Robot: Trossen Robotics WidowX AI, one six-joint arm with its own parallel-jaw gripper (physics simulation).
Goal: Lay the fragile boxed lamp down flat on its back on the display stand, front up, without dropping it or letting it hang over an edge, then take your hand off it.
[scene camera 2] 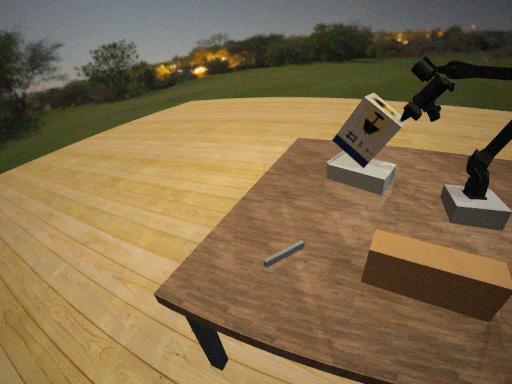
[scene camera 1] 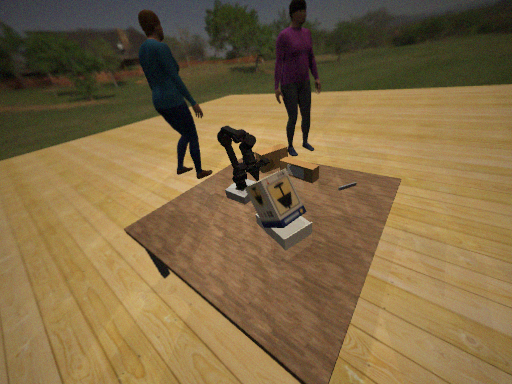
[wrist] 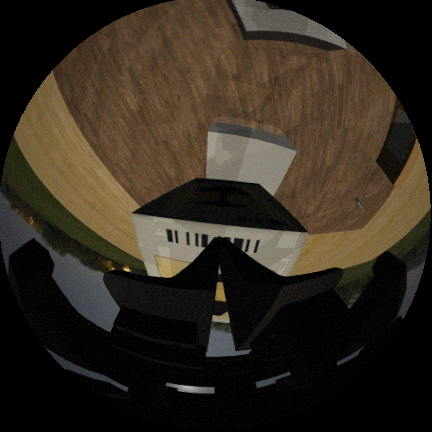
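Pixels of known places: gripper, fingertip midpoint: (scene camera 2: 401, 120) (scene camera 1: 257, 180) (wrist: 218, 242); arm's base, origin of the base link: (scene camera 2: 474, 195) (scene camera 1: 241, 187).
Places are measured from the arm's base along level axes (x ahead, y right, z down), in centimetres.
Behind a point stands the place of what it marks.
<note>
The boxed lamp (scene camera 1: 282, 197) {x 43.1, y 28.0, z -19.7 cm} (scene camera 2: 370, 127) {x 38.0, y 16.4, z -17.6 cm} (wrist: 150, 230) {x 23.5, y 24.3, z -20.1 cm} is white with lamp pictures and a blue bottom band. It is tilted steeply above the pale grey display stand (scene camera 1: 295, 235) {x 49.1, y 29.2, z 0.6 cm} (scene camera 2: 355, 175) {x 42.5, y 12.9, z 1.3 cm} (wrist: 250, 157) {x 31.6, y 16.9, z -0.3 cm}, its top leaning toward the arm. Its lower arm-side edge is at the stand's top and its opposite bottom edge is raised. My gripper (scene camera 1: 258, 178) {x 25.8, y 18.9, z -20.2 cm} (scene camera 2: 403, 119) {x 25.8, y 18.9, z -20.2 cm} (wrist: 218, 242) {x 25.8, y 18.9, z -20.2 cm} is shut with nothing between the fingers. Its tips are at the box's upper arm-side edge, over the white top face in the wrist view. The exact contact is hidden.
The arm's grey base block (scene camera 1: 237, 194) {x 1.2, y 7.3, z 1.0 cm} (scene camera 2: 475, 212) {x 3.9, y -9.4, z 1.1 cm} (wrist: 285, 22) stands behind the stand in scene camera 1. A long brown block (scene camera 1: 300, 169) {x 31.6, y -31.7, z -1.8 cm} (scene camera 2: 435, 275) {x 29.5, y -40.8, z -2.5 cm}, another brown block (scene camera 1: 272, 157) {x 5.1, y -41.2, z -4.5 cm} and a thin grey bar (scene camera 1: 347, 186) {x 64.2, y -29.1, z 5.2 cm} (scene camera 2: 284, 253) {x 64.1, y -30.7, z 4.7 cm} (wrist: 360, 204) {x 62.3, y -28.5, z 4.5 cm} are also there. Two people stand beyond the table.
</note>
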